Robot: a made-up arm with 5 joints.
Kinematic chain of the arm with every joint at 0, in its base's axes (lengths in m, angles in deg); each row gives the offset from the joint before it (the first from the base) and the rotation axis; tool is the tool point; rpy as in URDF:
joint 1: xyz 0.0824 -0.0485 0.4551 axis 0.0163 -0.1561 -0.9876
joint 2: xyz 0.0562 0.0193 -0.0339 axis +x
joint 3: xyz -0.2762 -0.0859 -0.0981 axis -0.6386 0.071 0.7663
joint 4: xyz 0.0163 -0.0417 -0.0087 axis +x
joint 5: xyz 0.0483 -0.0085 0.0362 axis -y
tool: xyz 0.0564 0.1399 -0.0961 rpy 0 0 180
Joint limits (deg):
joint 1: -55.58..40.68
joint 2: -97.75..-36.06
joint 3: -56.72..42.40
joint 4: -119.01..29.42
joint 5: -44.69..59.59
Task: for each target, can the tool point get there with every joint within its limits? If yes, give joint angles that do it. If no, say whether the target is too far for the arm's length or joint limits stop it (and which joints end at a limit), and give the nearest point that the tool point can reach.
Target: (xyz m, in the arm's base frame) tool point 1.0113 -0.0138 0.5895
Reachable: no: too far | nearest point 0.2701 -0.2233 0.5148 | short by 0.774 m
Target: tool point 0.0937 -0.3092 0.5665
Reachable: yes | joints -21.79 -88.68 -43.41 -82.25 23.53
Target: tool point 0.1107 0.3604 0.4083
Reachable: no: joint limits stop it (at a limit: joint 1, joint 2, joint 3, joint 4, joint 5) | nearest point 0.0433 0.0493 0.3052 | short by 0.335 m
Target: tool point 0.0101 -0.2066 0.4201
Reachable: yes | joints -4.43 -75.46 -44.65 -12.06 -14.92
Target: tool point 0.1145 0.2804 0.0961
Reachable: no: joint limits stop it (at a limit: joint 1, joint 2, joint 3, joint 5) | nearest point 0.0249 0.0382 0.2677 | short by 0.310 m
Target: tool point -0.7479 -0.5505 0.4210
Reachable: no: too far | nearest point -0.2580 -0.2575 0.4218 | short by 0.571 m
